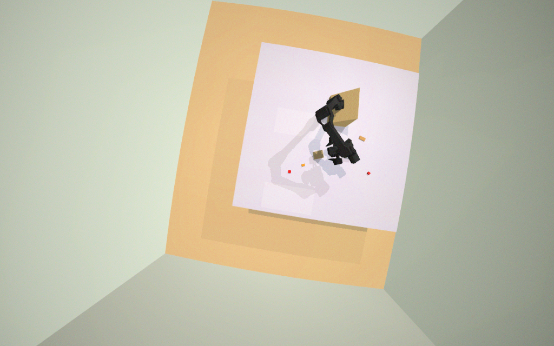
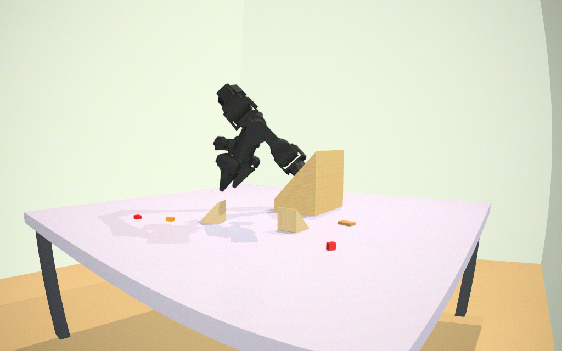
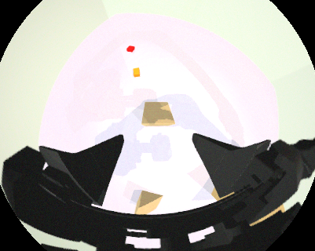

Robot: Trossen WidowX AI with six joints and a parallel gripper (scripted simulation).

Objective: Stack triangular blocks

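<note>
The orange block is 9 cm ahead of my gripper tip, 15 cm to the right of it and 9 cm below it. The rest, counted from my gripper tip: flat tan tile 14 cm behind, 30 cm to the left, 9 cm below; then red cube 13 cm ahead, 35 cm to the left, 9 cm below.
</note>
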